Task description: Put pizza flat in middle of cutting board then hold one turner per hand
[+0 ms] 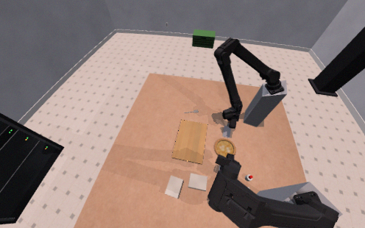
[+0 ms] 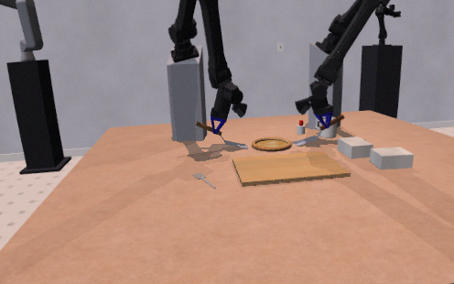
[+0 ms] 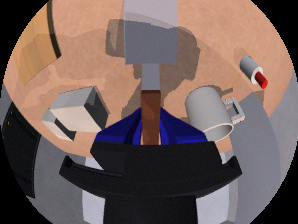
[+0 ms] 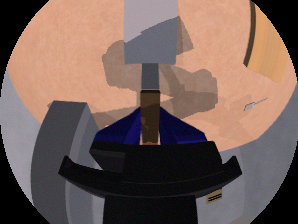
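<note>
My left hand is 3 cm to the left of the turner and 2 cm above it. From my left hand the other things lie so: wooden cutting board 26 cm ahead, 27 cm to the right, 7 cm below; then pizza 2 cm behind, 24 cm to the right, 7 cm below; then red-capped bottle 19 cm behind, 4 cm to the right, 4 cm below.
</note>
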